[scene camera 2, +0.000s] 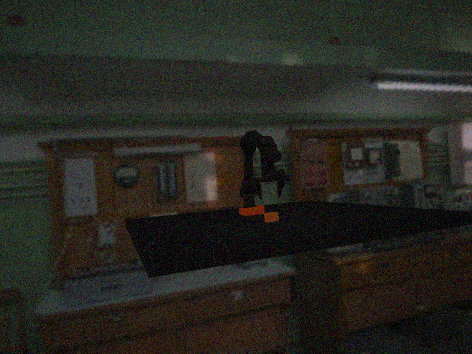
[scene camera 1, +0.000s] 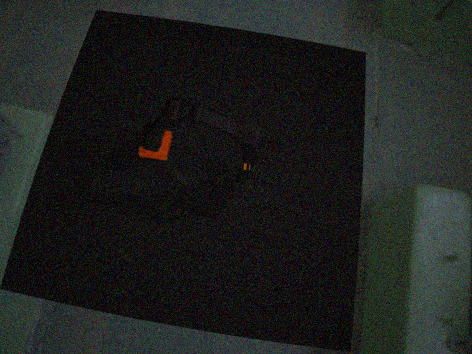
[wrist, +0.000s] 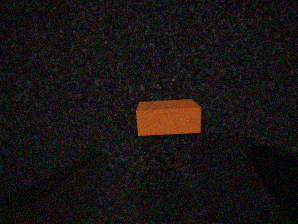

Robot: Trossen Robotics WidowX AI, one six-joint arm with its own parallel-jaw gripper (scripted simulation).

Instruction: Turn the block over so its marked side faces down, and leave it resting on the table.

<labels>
A block (wrist: 183, 116): 0.17 m from the lens.
</labels>
